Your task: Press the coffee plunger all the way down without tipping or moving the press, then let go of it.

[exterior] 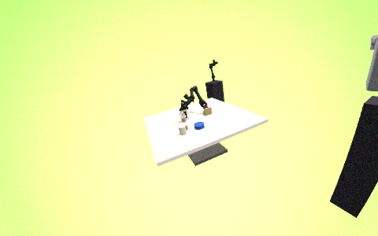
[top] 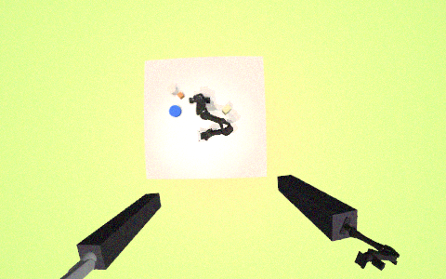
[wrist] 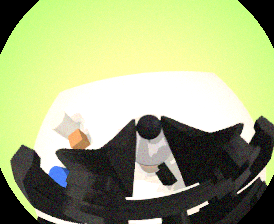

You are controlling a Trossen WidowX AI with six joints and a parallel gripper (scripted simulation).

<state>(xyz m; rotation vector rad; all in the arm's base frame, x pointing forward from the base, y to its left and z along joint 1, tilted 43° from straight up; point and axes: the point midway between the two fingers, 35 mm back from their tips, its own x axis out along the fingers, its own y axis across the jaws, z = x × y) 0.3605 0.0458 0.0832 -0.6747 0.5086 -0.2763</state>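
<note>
The coffee press is 4 cm behind my gripper tip and 8 cm below it.
</note>
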